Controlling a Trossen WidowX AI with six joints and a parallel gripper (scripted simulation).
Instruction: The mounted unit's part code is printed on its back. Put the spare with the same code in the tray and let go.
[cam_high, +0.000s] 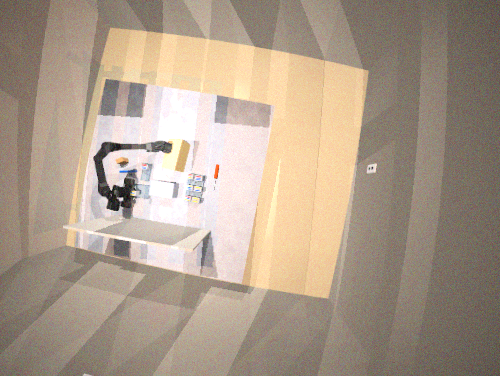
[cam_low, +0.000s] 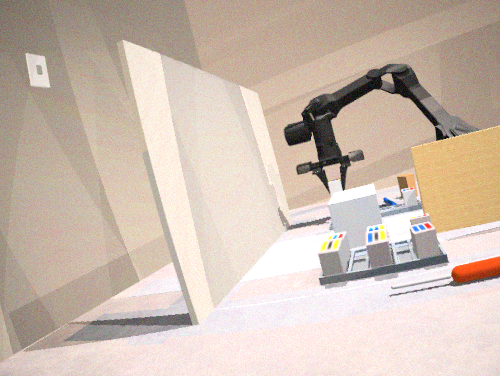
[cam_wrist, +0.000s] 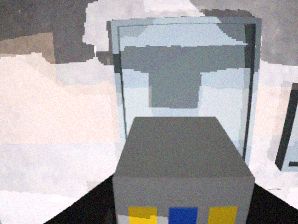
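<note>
Right now the pale blue tray is 1 cm behind my gripper tip and 8 cm below it. The rest, counted from my gripper tip: tall pale panel: 20 cm ahead, 19 cm to the left, 14 cm above; grey mounted unit: 5 cm behind, 20 cm to the left, 3 cm below.
</note>
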